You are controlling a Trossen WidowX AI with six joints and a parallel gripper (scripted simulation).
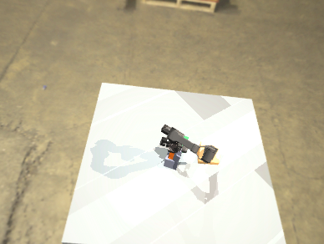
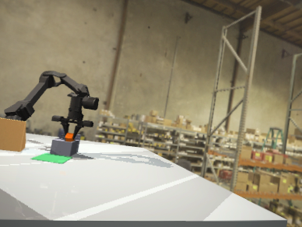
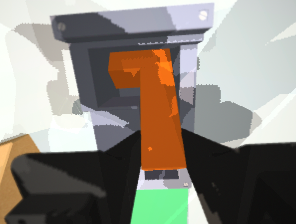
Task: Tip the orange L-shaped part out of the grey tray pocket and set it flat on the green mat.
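My gripper tip is now 140 mm to the left of the green mat, 90 mm above it and 50 mm past it. From my gripper tip the other things lie so: orange L-shaped part: 40 mm to the left, 30 mm below, 10 mm behind.
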